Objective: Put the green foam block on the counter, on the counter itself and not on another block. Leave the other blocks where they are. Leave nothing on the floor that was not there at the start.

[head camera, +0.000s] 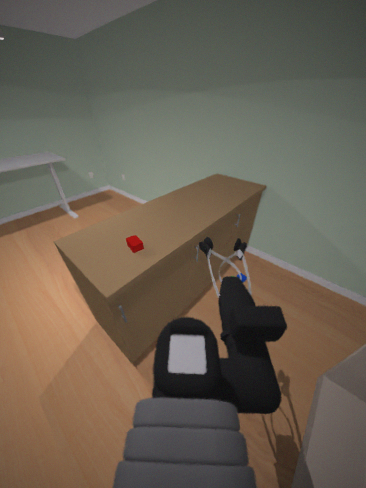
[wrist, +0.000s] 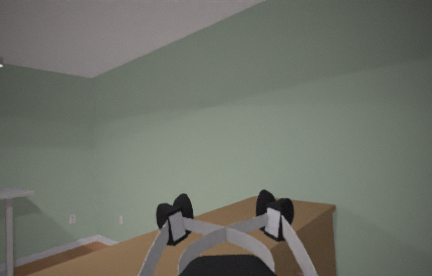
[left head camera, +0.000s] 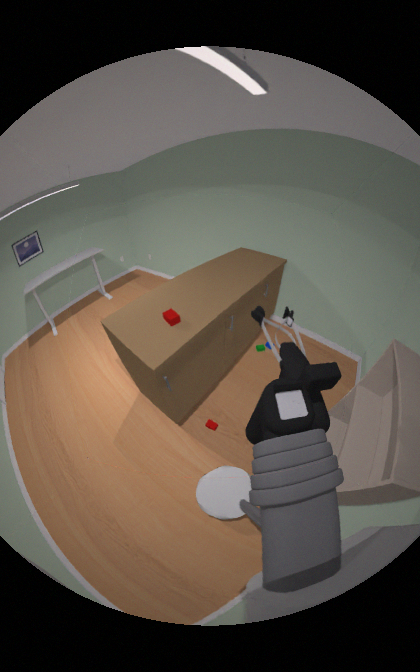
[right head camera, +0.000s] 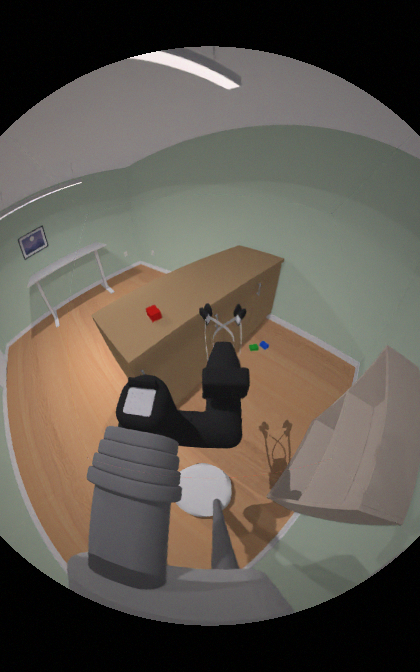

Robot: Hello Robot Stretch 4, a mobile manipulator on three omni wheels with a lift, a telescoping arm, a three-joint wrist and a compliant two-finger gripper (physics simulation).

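Frame: origin at the robot's base, x ahead, y left, z up, level; metres.
Seen in the pictures: gripper, fingertip midpoint: (head camera: 221, 240) (wrist: 224, 207).
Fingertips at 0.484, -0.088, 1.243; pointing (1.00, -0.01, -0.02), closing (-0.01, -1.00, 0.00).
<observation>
A point is followed by its place in that frame, as x, y, z.
The green foam block (left head camera: 260, 348) (right head camera: 254, 347) lies on the floor near the counter's door side, close beside a blue block (head camera: 242, 277) {1.467, -0.624, 0.016} (left head camera: 268, 345) (right head camera: 264, 345). The brown counter (head camera: 175, 210) {1.346, 0.095, 0.883} (left head camera: 210, 290) (right head camera: 200, 282) (wrist: 110, 260) {1.239, 0.357, 0.882} stands ahead, with a red block (head camera: 134, 243) {0.866, 0.286, 0.928} (left head camera: 171, 317) (right head camera: 153, 313) on its top near the left end. Another red block (left head camera: 211, 425) lies on the floor by the counter's near corner. My gripper (head camera: 223, 246) {0.484, -0.088, 1.243} (left head camera: 273, 316) (right head camera: 223, 313) (wrist: 224, 207) {0.484, -0.088, 1.243} is open and empty, raised above the floor in front of the counter's doors. The green block does not show in the wrist view.
A beige shelf unit (head camera: 320, 415) {0.315, -0.831, 0.073} (left head camera: 395, 425) (right head camera: 385, 440) stands at the right, close to my arm. A white table (head camera: 30, 161) {2.679, 2.212, 0.922} (left head camera: 65, 269) (right head camera: 67, 262) stands at the far left wall. My round white base part (left head camera: 224, 492) (right head camera: 205, 490) shows low down.
</observation>
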